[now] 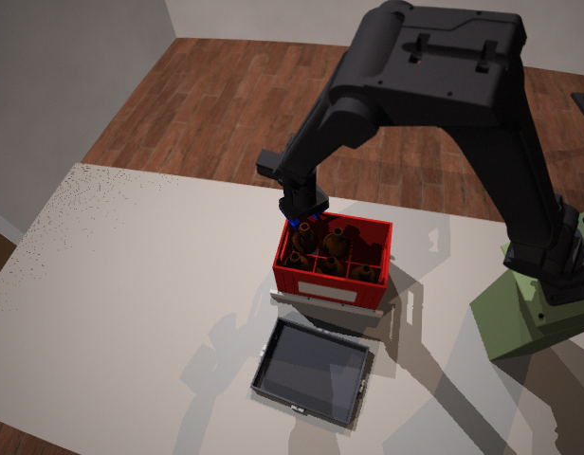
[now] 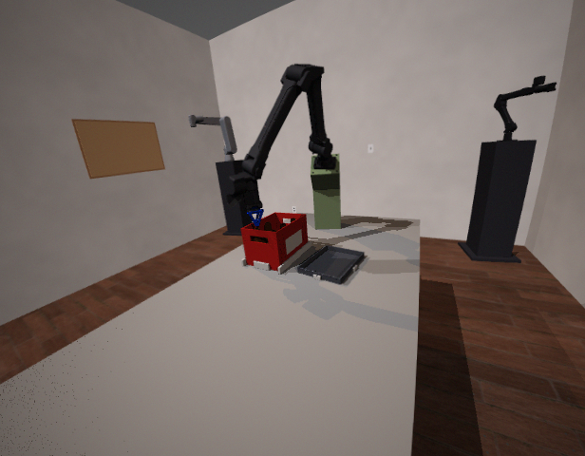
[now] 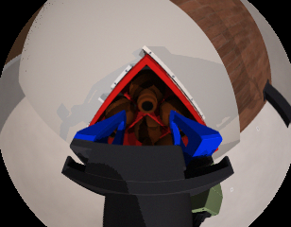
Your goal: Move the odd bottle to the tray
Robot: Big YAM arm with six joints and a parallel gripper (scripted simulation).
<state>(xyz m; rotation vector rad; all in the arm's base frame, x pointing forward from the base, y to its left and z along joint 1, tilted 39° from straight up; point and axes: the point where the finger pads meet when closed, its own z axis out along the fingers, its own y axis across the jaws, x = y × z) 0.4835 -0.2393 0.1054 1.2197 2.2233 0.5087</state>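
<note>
My hand is 10 cm above the brown bottle, 9 cm to the right of it and 2 cm short of it. Also, from my hand: dark grey tray: 33 cm to the left, 18 cm below, 2 cm behind; then crate: 11 cm below, 8 cm behind, 6 cm to the left.
</note>
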